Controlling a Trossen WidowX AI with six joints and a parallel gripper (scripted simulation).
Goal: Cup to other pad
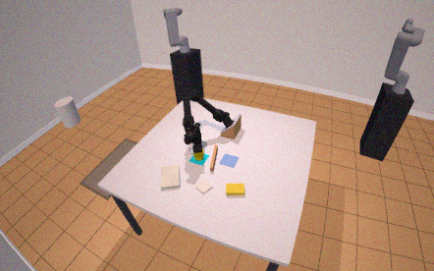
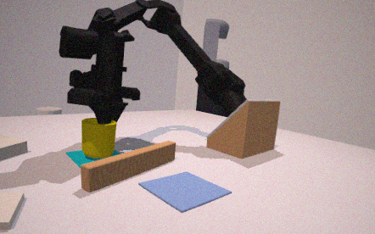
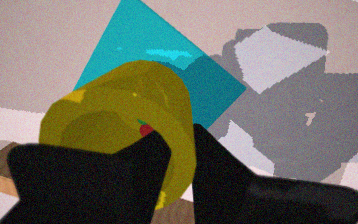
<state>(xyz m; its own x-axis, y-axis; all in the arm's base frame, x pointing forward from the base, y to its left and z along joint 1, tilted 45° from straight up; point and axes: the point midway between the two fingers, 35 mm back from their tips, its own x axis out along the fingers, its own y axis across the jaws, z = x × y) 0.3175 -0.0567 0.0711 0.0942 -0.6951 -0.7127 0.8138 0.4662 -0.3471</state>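
Now: gripper tip 2 cm short of the yellow cup and 2 cm to the right of it. Also, from my gripper tip: cyan pad 2 cm ahead, 2 cm to the left, 5 cm below; then beige slab 27 cm ahead, 5 cm to the right, 3 cm below; then wooden bar 1 cm behind, 12 cm to the left, 3 cm below.
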